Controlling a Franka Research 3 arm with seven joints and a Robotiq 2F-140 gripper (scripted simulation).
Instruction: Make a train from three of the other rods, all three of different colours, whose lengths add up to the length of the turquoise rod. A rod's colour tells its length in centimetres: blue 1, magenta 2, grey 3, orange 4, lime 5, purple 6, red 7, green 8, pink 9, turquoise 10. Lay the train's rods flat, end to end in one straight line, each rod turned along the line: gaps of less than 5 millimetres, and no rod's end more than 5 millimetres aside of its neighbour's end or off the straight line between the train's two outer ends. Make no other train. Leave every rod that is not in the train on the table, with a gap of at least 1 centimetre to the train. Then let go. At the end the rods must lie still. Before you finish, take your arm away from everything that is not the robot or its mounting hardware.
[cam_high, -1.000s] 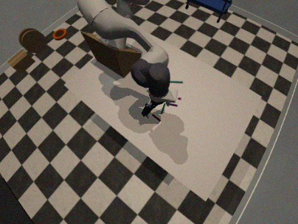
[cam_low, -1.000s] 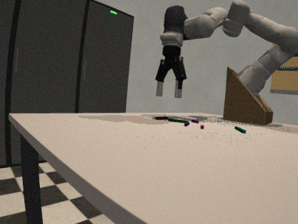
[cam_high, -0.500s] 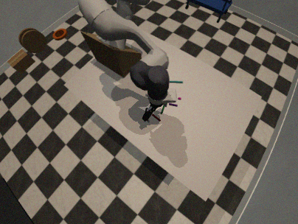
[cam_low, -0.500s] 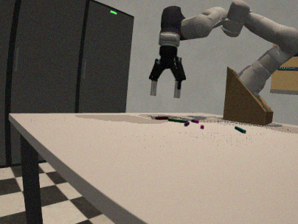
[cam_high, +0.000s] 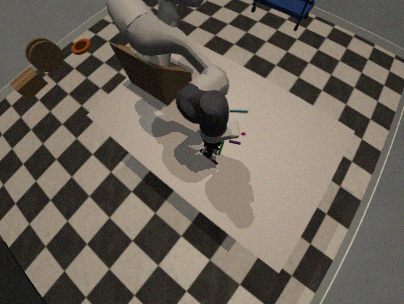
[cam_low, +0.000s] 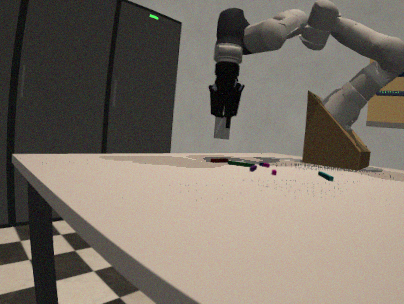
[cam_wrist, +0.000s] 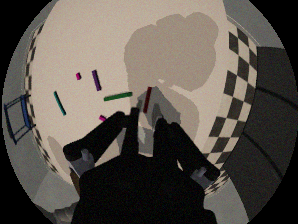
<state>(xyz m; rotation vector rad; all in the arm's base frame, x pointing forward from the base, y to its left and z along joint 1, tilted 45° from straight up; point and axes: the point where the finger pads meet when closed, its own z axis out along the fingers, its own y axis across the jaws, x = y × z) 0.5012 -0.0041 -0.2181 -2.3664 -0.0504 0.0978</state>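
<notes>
My hand is 10 cm above the red rod. Also, from my hand: purple rod: 2 cm ahead, 15 cm to the left, 10 cm below; blue rod: 9 cm behind, 10 cm to the left, 10 cm below; green rod: 1 cm behind, 8 cm to the left, 10 cm below.
</notes>
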